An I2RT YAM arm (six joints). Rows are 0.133 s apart.
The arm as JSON. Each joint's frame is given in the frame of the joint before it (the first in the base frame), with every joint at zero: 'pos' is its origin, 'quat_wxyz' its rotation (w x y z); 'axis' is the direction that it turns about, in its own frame. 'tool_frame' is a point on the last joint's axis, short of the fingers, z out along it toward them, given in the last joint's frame.
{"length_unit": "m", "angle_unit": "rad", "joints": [
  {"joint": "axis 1", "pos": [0.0, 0.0, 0.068], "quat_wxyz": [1.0, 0.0, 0.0, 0.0], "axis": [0.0, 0.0, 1.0]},
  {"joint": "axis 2", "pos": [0.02, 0.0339, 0.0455], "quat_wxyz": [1.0, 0.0, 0.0, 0.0], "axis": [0.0, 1.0, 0.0]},
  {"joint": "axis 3", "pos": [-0.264, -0.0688, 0.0], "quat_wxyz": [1.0, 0.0, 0.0, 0.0], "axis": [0.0, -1.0, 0.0]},
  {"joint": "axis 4", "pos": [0.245, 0.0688, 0.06], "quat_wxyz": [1.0, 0.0, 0.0, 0.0], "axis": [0.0, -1.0, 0.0]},
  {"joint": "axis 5", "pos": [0.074, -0.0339, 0.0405], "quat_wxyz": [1.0, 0.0, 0.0, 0.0], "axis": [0.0, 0.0, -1.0]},
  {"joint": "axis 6", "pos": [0.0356, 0.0, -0.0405], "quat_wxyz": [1.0, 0.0, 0.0, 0.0], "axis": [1.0, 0.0, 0.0]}
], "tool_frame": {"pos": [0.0, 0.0, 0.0], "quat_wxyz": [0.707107, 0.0, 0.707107, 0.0]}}
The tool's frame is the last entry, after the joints.
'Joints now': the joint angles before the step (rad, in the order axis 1, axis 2, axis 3, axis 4, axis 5, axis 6). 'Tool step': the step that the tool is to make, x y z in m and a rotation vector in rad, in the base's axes. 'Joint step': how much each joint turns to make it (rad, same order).
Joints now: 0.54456, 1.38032, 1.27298, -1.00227, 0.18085, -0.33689
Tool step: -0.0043, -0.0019, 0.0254, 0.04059, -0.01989, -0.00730
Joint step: -0.00016, -0.01389, 0.08476, -0.06365, -0.01838, 0.01784
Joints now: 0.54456, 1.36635, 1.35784, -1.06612, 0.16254, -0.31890
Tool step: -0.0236, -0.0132, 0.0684, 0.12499, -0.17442, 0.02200
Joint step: 0.00008, -0.09108, 0.16879, -0.04462, -0.02602, -0.00873
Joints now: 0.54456, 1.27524, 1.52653, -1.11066, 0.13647, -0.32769
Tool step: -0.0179, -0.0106, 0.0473, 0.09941, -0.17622, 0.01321
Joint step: 0.00010, -0.05225, 0.11571, 0.03610, -0.00521, -0.01366
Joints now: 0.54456, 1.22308, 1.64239, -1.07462, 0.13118, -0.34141
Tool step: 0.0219, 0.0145, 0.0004, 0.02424, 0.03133, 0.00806
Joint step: 0.00013, 0.09246, 0.06614, 0.00924, -0.02902, 0.02439
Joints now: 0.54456, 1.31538, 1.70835, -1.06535, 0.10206, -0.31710
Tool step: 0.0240, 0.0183, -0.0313, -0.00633, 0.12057, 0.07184
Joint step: -0.00013, 0.07885, -0.04807, 0.02072, -0.09165, -0.00508
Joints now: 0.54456, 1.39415, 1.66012, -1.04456, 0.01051, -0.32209
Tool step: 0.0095, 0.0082, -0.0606, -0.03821, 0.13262, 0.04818
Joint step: -0.00001, 0.00737, -0.21335, 0.08722, -0.05888, -0.01215
